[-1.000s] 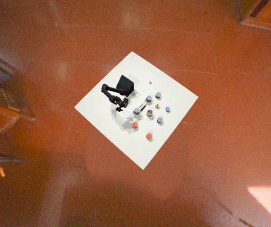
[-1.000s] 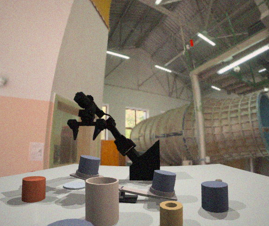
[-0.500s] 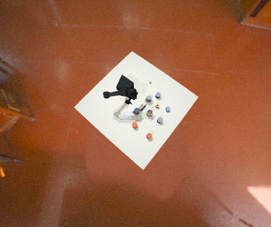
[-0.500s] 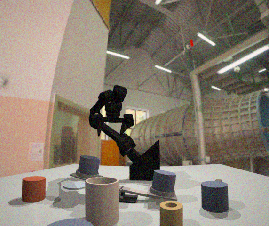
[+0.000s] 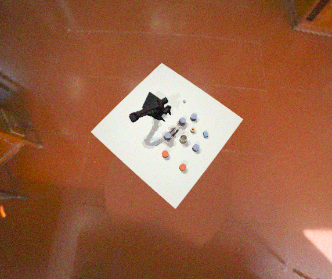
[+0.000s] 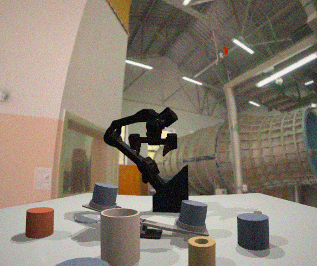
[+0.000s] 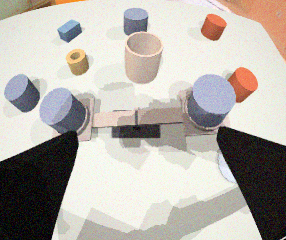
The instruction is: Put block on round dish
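My gripper tip is now 120 mm short of the grey block, 120 mm to the right of it and 190 mm above it. From my gripper tip the other things lie so: tan hollow cup (230 mm ahead, 50 mm to the right, 190 mm below); round dish (30 mm behind, 220 mm to the right, 230 mm below); bead (390 mm to the left, 220 mm below).
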